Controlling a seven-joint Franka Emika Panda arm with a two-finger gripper.
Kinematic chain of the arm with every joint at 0, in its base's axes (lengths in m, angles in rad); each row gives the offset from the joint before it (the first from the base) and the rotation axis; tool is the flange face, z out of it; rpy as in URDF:
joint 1: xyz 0 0 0.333 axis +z
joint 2: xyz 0 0 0 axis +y
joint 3: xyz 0 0 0.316 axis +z
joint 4: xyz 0.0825 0 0 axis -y
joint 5: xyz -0.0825 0 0.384 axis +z
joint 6: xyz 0 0 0 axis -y
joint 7: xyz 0.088 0 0 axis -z
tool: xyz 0 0 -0.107 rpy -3.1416 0 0
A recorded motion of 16 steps. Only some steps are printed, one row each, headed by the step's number.
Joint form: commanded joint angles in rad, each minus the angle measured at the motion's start. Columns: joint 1, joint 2, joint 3, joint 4, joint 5, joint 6, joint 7.
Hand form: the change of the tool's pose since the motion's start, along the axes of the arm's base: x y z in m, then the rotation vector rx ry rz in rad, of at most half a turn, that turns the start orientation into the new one. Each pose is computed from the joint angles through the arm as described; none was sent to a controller.
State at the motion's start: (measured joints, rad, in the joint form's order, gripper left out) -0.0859 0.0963 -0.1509 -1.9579 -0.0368 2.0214 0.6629
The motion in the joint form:
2: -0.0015 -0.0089 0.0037 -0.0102 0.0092 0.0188 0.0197
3: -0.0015 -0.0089 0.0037 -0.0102 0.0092 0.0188 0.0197
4: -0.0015 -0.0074 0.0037 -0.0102 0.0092 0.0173 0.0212
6: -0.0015 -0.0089 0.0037 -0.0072 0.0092 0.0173 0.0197
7: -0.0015 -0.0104 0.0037 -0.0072 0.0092 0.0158 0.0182
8: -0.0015 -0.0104 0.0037 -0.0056 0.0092 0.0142 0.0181
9: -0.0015 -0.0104 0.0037 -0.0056 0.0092 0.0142 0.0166
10: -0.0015 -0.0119 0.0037 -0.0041 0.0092 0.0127 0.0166
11: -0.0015 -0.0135 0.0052 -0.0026 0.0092 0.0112 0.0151
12: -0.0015 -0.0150 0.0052 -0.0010 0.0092 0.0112 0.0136
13: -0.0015 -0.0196 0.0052 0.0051 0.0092 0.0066 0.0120
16: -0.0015 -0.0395 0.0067 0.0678 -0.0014 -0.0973 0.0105
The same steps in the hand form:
2: -0.0005 0.0018 0.0019 0.0051 -0.0200 -0.0211
3: -0.0005 0.0018 0.0019 0.0051 -0.0200 -0.0211
4: -0.0006 0.0019 0.0009 0.0055 -0.0171 -0.0227
6: -0.0001 0.0017 0.0031 0.0048 -0.0214 -0.0211
7: -0.0004 0.0018 0.0039 0.0050 -0.0214 -0.0197
8: -0.0002 0.0017 0.0045 0.0050 -0.0214 -0.0196
9: -0.0002 0.0017 0.0045 0.0050 -0.0213 -0.0181
10: -0.0002 0.0017 0.0059 0.0049 -0.0228 -0.0182
11: 0.0000 0.0025 0.0074 0.0049 -0.0244 -0.0152
12: 0.0002 0.0025 0.0090 0.0045 -0.0274 -0.0137
13: 0.0004 0.0023 0.0140 0.0038 -0.0334 -0.0121
16: -0.0014 0.0024 0.0459 0.0008 -0.0106 -0.0084

